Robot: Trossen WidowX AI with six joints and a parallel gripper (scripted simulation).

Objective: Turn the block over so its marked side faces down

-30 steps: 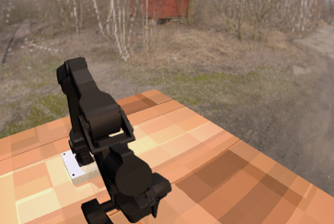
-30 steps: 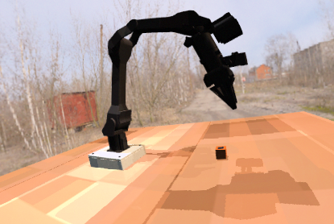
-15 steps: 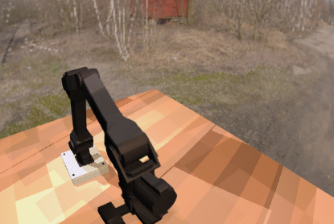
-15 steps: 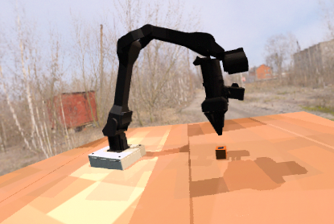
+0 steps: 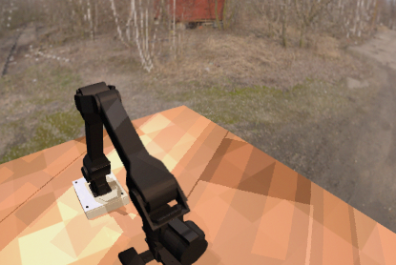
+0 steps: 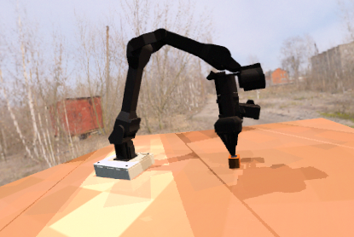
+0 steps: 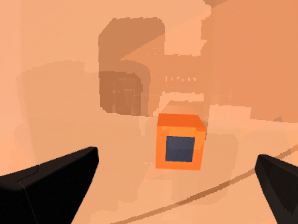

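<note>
Now: the orange block 30 mm below my gripper tip.
</note>
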